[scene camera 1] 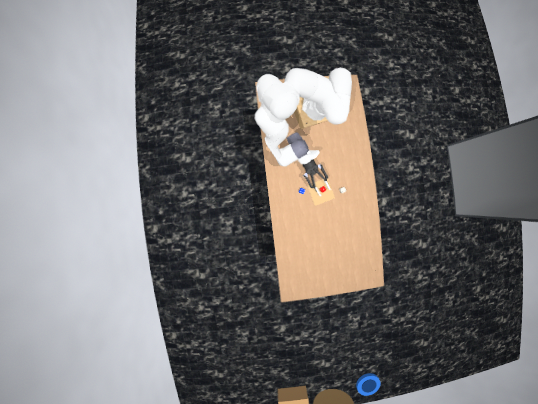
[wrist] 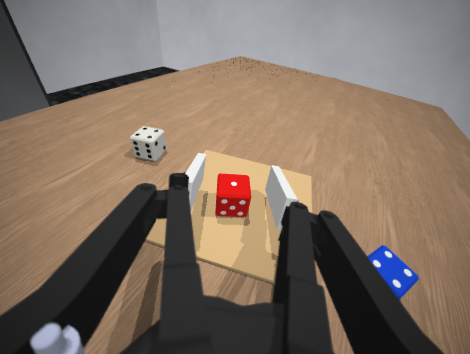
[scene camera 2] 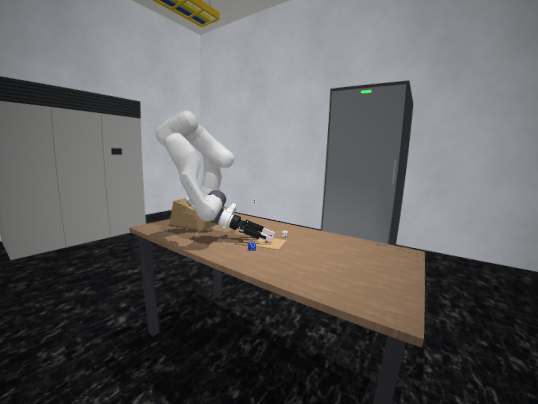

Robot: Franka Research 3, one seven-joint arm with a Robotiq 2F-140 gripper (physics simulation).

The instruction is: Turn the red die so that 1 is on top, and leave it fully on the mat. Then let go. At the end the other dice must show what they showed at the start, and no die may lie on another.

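The red die rests flat on the tan mat, with 1 on top and 5 on the side facing the wrist camera. My gripper is open, its white fingertips standing on either side of the red die with a gap at each side. The white die lies on the table beside the mat with 4 on top. The blue die lies on the table at the mat's other side, 4 on top, partly hidden by the gripper in the wrist view.
The wooden table carries the mat and dice. A wooden box-like block stands near the arm's base. A tall grey cabinet stands beyond the table.
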